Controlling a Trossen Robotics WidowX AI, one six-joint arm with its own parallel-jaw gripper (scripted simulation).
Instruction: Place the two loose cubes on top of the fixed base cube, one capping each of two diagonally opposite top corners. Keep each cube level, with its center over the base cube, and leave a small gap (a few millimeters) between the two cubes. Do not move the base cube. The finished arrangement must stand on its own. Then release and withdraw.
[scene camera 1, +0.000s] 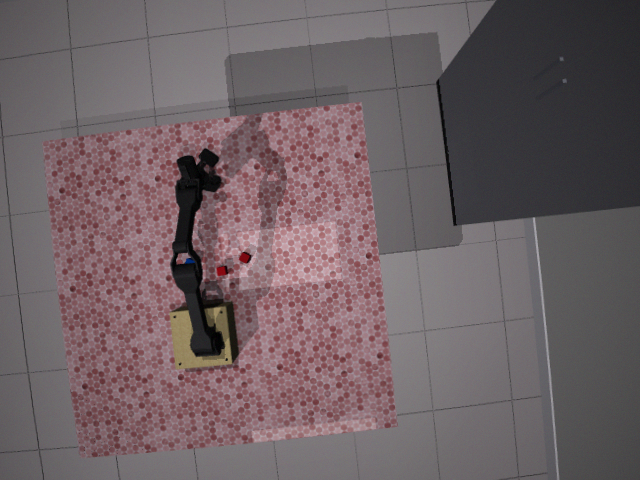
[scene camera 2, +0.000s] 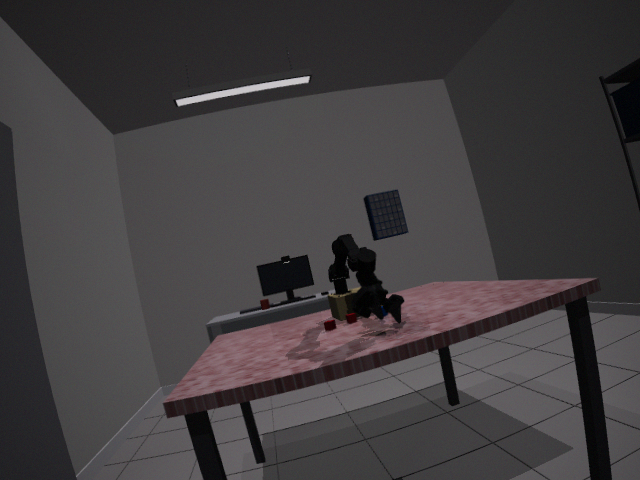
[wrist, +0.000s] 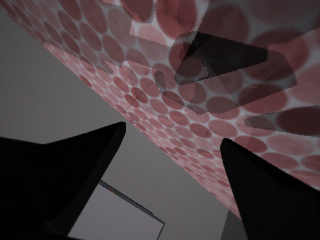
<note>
My gripper (scene camera 2: 391, 320) is open and holds nothing.
My gripper shows as well in the wrist view (wrist: 172, 134).
</note>
